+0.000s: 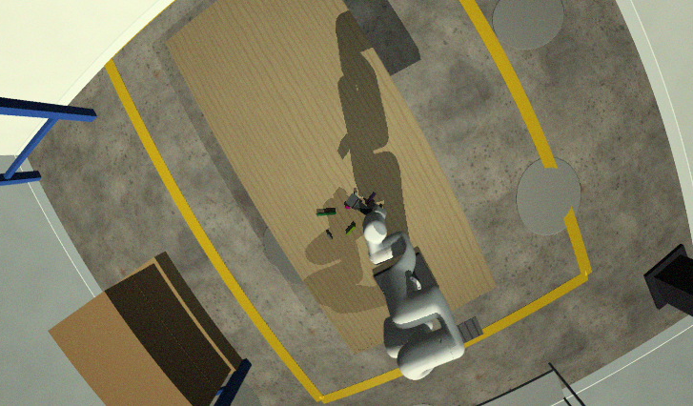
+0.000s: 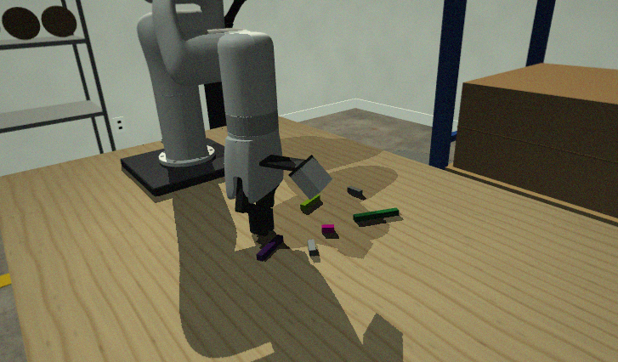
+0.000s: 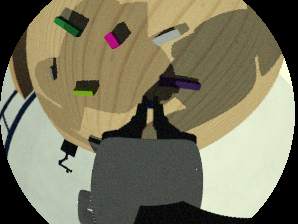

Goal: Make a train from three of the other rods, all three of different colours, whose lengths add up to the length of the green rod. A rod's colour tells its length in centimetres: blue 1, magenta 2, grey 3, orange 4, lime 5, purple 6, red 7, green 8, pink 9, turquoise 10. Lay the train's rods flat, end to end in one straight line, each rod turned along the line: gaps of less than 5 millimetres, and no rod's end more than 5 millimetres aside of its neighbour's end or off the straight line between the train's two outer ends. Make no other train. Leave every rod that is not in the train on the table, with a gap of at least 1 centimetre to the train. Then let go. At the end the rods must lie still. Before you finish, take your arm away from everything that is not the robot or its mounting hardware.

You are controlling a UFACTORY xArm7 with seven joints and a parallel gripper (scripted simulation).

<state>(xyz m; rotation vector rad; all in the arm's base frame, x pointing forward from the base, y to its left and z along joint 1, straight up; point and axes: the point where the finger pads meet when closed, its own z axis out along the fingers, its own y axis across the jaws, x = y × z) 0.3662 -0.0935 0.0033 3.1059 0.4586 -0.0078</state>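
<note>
My hand is 5 cm short of the purple rod, 3 cm to the left of it and 2 cm above it. From my hand the other things lie so: lime rod 12 cm to the left, 2 cm below; magenta rod 8 cm ahead, 7 cm to the left, 2 cm below; blue rod 2 cm below.
</note>
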